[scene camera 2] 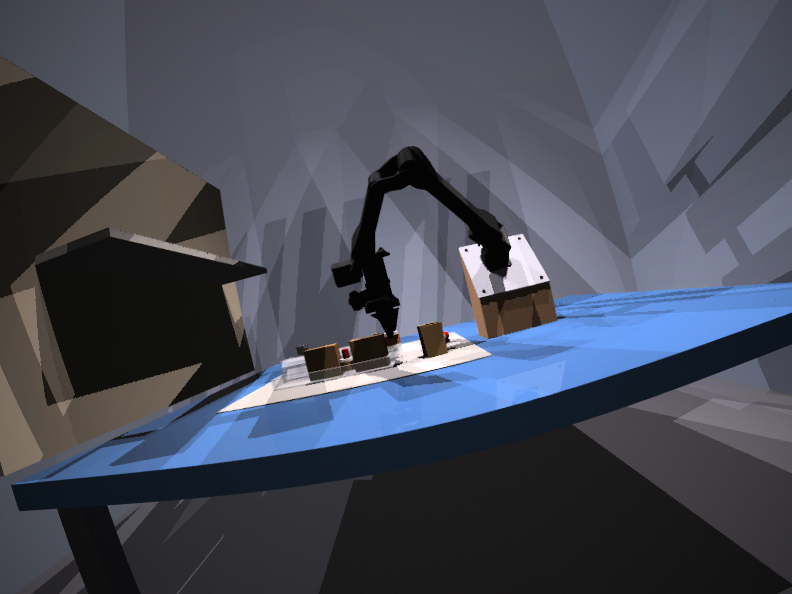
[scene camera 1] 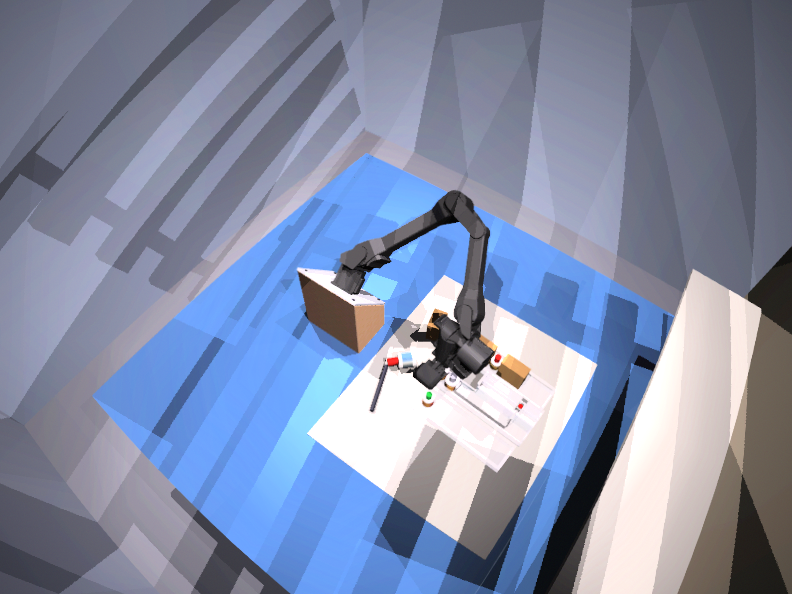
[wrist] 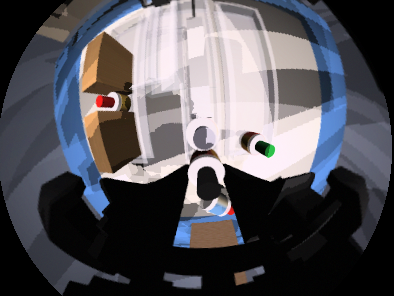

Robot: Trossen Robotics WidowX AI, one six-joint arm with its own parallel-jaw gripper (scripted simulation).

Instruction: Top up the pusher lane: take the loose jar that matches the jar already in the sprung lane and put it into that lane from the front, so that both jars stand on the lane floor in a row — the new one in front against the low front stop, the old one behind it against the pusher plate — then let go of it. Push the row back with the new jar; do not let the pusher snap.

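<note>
The gripper (scene camera 2: 392, 337) is also visible in scene camera 1 (scene camera 1: 441, 370) and in the wrist view (wrist: 205, 167). A brown box (scene camera 2: 432, 338) is present; the wrist view does not show it, as it is hidden there by the gripper. A clear pusher lane (scene camera 1: 520, 425) is visible as well.
</note>
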